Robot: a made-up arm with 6 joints. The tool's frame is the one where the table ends. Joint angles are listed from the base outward.
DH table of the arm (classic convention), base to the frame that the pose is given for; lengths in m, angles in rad. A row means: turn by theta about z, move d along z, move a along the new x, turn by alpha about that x. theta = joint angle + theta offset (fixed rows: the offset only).
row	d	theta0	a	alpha
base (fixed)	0	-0.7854	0.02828	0
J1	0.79	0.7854	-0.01	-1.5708
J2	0	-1.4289	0.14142	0
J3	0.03	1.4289	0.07	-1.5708
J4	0.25	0	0	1.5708
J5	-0.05	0	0.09	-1.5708
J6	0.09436	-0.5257	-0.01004	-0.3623
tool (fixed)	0.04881	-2.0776	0	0
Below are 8 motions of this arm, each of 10 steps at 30 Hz.
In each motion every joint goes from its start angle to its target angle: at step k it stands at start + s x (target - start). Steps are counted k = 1, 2, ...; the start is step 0. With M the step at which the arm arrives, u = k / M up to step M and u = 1 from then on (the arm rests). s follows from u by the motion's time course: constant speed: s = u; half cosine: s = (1 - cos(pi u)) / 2; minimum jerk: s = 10 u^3 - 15 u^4 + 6 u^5.
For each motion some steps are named. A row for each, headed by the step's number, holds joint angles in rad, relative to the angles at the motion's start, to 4 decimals.
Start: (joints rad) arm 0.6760 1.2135 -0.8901 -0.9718 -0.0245 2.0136
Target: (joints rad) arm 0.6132 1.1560 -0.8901 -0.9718 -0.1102 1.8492
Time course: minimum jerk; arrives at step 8
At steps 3, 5, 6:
3: -0.0173 -0.0158 0.0000 0.0000 -0.0236 -0.0452
5: -0.0455 -0.0417 0.0000 0.0000 -0.0621 -0.1192
6: -0.0563 -0.0515 0.0000 0.0000 -0.0768 -0.1474

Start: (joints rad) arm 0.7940 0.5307 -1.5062 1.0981 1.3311 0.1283
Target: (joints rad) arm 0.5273 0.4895 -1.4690 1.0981 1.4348 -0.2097
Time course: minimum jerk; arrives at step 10
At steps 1, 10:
1: -0.0023 -0.0004 0.0003 0.0000 0.0009 -0.0029
10: -0.2667 -0.0412 0.0372 0.0000 0.1037 -0.3380

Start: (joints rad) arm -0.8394 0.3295 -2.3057 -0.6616 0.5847 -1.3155
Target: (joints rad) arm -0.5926 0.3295 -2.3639 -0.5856 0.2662 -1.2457
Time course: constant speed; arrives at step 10
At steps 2, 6, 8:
2: 0.0494 0.0000 -0.0116 0.0152 -0.0637 0.0140
6: 0.1481 0.0000 -0.0349 0.0456 -0.1911 0.0419
8: 0.1974 0.0000 -0.0466 0.0608 -0.2548 0.0558

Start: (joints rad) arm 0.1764 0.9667 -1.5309 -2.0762 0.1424 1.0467
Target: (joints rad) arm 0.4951 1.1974 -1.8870 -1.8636 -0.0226 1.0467
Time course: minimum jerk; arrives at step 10
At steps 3, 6, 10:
3: 0.0520 0.0376 -0.0581 0.0347 -0.0269 0.0000
6: 0.2175 0.1575 -0.2431 0.1451 -0.1126 0.0000
10: 0.3187 0.2307 -0.3561 0.2126 -0.1650 0.0000

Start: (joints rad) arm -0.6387 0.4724 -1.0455 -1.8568 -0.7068 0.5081
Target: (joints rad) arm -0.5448 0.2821 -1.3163 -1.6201 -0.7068 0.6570
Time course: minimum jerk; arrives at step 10
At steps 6, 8, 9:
6: 0.0641 -0.1299 -0.1848 0.1616 0.0000 0.1016
8: 0.0885 -0.1793 -0.2551 0.2230 0.0000 0.1403
9: 0.0931 -0.1887 -0.2685 0.2347 0.0000 0.1476

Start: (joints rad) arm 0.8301 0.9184 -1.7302 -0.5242 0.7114 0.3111
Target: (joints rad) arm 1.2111 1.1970 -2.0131 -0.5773 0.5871 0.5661
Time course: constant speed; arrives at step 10
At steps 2, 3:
2: 0.0762 0.0557 -0.0566 -0.0106 -0.0249 0.0510
3: 0.1143 0.0836 -0.0849 -0.0159 -0.0373 0.0765

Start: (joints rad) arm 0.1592 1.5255 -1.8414 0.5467 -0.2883 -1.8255
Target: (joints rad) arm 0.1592 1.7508 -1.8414 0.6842 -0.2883 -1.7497
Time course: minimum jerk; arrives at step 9
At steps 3, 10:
3: 0.0000 0.0473 0.0000 0.0289 0.0000 0.0159
10: 0.0000 0.2253 0.0000 0.1375 0.0000 0.0758

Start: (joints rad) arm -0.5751 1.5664 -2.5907 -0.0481 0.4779 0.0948
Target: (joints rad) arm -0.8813 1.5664 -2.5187 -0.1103 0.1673 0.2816
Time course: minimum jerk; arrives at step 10
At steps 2, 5, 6, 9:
2: -0.0177 0.0000 0.0042 -0.0036 -0.0180 0.0108
5: -0.1531 0.0000 0.0360 -0.0311 -0.1553 0.0934
6: -0.2090 0.0000 0.0491 -0.0425 -0.2120 0.1275
9: -0.3036 0.0000 0.0714 -0.0617 -0.3079 0.1852

